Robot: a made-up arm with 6 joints. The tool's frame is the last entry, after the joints. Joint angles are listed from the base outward.
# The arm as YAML. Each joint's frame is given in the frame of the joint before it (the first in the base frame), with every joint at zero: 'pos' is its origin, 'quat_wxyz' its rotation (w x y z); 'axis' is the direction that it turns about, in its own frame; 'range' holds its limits. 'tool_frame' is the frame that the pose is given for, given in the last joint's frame.
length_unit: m
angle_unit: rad
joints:
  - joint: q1
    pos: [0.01, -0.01, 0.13]
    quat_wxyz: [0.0, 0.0, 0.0, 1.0]
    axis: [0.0, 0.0, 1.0]
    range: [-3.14, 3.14]
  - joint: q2
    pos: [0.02, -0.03, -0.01]
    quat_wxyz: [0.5, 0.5, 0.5, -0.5]
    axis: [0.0, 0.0, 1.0]
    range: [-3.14, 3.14]
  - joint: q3
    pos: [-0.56, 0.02, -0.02]
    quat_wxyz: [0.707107, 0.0, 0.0, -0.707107]
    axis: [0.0, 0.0, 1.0]
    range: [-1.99, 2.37]
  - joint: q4
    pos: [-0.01, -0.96, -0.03]
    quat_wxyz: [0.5, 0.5, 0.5, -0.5]
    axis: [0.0, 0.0, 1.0]
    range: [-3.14, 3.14]
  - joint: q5
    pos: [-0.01, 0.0, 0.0]
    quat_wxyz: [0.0, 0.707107, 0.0, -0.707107]
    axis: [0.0, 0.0, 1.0]
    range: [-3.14, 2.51]
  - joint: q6
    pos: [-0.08, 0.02, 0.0]
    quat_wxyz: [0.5, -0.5, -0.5, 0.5]
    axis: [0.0, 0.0, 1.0]
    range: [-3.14, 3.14]
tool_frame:
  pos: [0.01, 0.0, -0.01]
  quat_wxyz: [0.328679, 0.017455, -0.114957, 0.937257]
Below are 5 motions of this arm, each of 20 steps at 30 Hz.
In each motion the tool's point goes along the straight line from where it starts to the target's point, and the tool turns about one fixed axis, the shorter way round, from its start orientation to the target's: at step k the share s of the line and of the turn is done. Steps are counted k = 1, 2, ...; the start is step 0. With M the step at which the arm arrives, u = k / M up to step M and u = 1 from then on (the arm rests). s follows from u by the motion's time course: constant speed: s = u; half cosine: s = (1 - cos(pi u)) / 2; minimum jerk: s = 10 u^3 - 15 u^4 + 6 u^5.
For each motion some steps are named. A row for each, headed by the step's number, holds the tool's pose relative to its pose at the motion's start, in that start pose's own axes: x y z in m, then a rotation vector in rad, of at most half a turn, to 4 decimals.
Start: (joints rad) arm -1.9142 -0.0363 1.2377 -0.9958 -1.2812 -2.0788
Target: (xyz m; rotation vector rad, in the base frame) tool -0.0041 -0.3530 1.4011 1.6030 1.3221 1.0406
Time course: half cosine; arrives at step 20
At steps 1, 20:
1: 0.0034 0.0010 0.0011 0.0075 0.0022 0.0000
20: 0.5571 0.1638 0.1827 1.2193 0.3507 -0.0001

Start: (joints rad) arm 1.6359 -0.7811 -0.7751 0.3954 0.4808 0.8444
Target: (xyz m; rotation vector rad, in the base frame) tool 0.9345 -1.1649 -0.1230 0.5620 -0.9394 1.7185
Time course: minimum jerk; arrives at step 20
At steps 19, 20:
19: -0.8322 -0.2683 -0.6304 0.3072 0.2548 -0.1821
20: -0.8332 -0.2686 -0.6312 0.3075 0.2551 -0.1824

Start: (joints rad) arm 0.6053 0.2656 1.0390 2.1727 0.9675 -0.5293
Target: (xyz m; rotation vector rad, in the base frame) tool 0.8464 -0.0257 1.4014 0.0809 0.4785 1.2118
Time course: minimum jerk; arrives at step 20
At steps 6, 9, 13, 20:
6: -0.1007 0.0720 -0.0163 0.0817 -0.0977 -0.1172
9: -0.2512 0.1796 -0.0407 0.2039 -0.2436 -0.2923
13: -0.4722 0.3376 -0.0764 0.3832 -0.4580 -0.5495
20: -0.6175 0.4414 -0.0999 0.5010 -0.5988 -0.7184

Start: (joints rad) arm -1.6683 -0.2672 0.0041 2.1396 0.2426 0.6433
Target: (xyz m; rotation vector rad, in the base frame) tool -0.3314 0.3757 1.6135 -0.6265 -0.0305 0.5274
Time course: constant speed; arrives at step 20
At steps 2, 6, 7, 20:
2: -0.0335 0.0117 -0.0090 -0.0183 -0.0168 0.0016
6: -0.1006 0.0352 -0.0269 -0.0550 -0.0504 0.0048
7: -0.1174 0.0411 -0.0314 -0.0642 -0.0588 0.0055
20: -0.3353 0.1175 -0.0897 -0.1834 -0.1680 0.0159

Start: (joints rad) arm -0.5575 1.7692 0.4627 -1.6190 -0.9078 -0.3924
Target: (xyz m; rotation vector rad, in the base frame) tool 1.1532 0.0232 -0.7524 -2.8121 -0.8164 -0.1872
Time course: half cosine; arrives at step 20
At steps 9, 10, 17, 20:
9: -0.2047 -0.1505 0.1501 -0.0829 -0.3288 -0.4145
10: -0.2427 -0.1784 0.1779 -0.0983 -0.3898 -0.4914
17: -0.4590 -0.3373 0.3364 -0.1858 -0.7372 -0.9293
20: -0.4854 -0.3568 0.3558 -0.1965 -0.7796 -0.9828

